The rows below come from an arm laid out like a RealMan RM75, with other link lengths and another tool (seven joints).
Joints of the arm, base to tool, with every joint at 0 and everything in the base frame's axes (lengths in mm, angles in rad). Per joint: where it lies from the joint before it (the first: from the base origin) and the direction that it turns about. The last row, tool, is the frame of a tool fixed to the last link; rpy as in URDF.
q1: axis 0 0 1 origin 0 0 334.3
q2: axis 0 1 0 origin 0 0 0
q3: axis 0 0 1 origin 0 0 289.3
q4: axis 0 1 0 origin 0 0 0
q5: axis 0 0 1 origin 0 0 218.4
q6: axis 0 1 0 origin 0 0 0
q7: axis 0 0 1 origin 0 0 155.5
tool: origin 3 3 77 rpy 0 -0.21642 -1.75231
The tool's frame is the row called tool.
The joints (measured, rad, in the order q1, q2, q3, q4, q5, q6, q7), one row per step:
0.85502 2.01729 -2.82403 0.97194 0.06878 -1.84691 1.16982
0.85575 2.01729 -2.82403 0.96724 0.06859 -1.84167 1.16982
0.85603 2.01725 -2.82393 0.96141 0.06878 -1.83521 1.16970
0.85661 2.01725 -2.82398 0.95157 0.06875 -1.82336 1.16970
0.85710 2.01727 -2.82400 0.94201 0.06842 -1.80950 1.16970
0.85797 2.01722 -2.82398 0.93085 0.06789 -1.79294 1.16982
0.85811 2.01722 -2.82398 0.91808 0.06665 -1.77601 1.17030
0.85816 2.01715 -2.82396 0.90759 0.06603 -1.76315 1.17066
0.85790 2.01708 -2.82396 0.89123 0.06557 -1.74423 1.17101
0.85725 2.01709 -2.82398 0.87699 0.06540 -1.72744 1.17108
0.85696 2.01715 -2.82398 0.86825 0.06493 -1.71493 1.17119
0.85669 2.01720 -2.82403 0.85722 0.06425 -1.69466 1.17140
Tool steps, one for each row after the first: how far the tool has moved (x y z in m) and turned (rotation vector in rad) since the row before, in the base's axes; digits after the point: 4 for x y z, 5 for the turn. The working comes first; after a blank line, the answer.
Tool pose at each row, in the base's axes (x y z in m, rotation vector in rad; the steps are taken from these numbers as rounded here):
0.3248 0.3895 0.0966 -2.30985 -1.76978 -0.05352
0.3249 0.3904 0.0958 -2.30961 -1.77003 -0.05405
0.3251 0.3912 0.0948 -2.30927 -1.76966 -0.05486
0.3256 0.3928 0.0931 -2.30933 -1.76884 -0.05741
0.3266 0.3946 0.0915 -2.31005 -1.76715 -0.06318
0.3277 0.3967 0.0897 -2.31088 -1.76522 -0.07046
0.3290 0.3985 0.0874 -2.31331 -1.76239 -0.07588
0.3298 0.3999 0.0856 -2.31476 -1.76035 -0.07898
0.3310 0.4018 0.0826 -2.31653 -1.75743 -0.08228
0.3321 0.4034 0.0800 -2.31811 -1.75459 -0.08568
0.3332 0.4046 0.0785 -2.31966 -1.75218 -0.09077
0.3353 0.4068 0.0768 -2.32212 -1.74769 -0.10356

0.0001 0.0009 -0.0008 0.00026 -0.00029 0.00019
0.0002 0.0008 -0.0010 0.00072 -0.00014 -0.00011
0.0005 0.0016 -0.0017 0.00135 -0.00108 -0.00066
0.0010 0.0018 -0.0016 0.00259 -0.00277 -0.00166
0.0011 0.0021 -0.0018 0.00321 -0.00356 -0.00195
0.0013 0.0018 -0.0023 0.00183 -0.00285 -0.00296
0.0008 0.0014 -0.0018 0.00119 -0.00149 -0.00194
0.0012 0.0019 -0.0030 0.00146 -0.00137 -0.00256
0.0011 0.0016 -0.0026 0.00158 -0.00138 -0.00244
0.0011 0.0012 -0.0015 0.00205 -0.00249 -0.00234
0.0021 0.0022 -0.0017 0.00536 -0.00634 -0.00444

